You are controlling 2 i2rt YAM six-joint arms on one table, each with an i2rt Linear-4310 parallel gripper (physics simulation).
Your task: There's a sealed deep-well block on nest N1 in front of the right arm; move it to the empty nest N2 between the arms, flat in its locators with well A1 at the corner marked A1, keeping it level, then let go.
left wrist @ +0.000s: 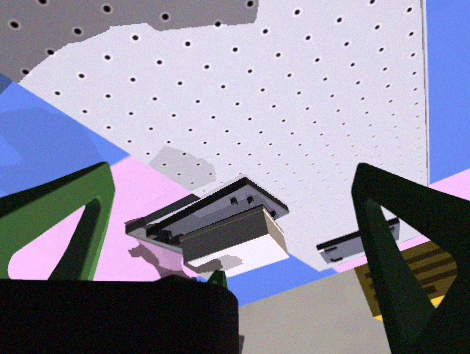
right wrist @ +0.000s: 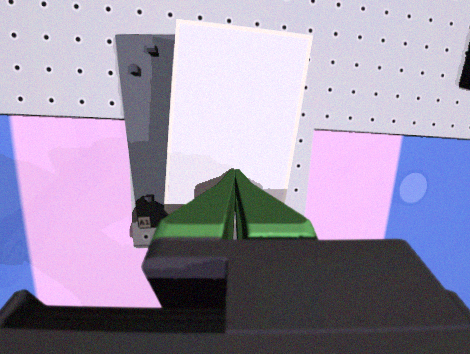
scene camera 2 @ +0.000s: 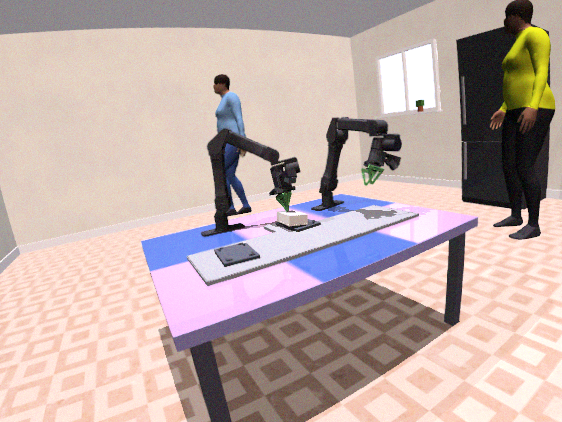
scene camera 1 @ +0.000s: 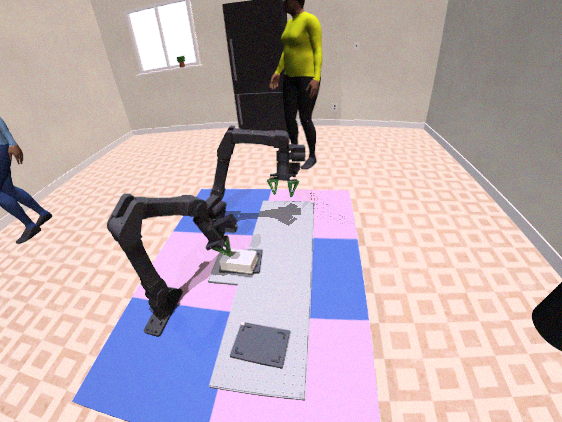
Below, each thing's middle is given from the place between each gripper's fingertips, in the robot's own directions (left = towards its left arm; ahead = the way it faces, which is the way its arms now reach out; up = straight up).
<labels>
My left gripper is now 32 cm to the left of the white deep-well block [scene camera 1: 244,261], 13 cm past it and 10 cm above it.
The white deep-well block lies 3 cm ahead of my right hand and 2 cm below it.
</labels>
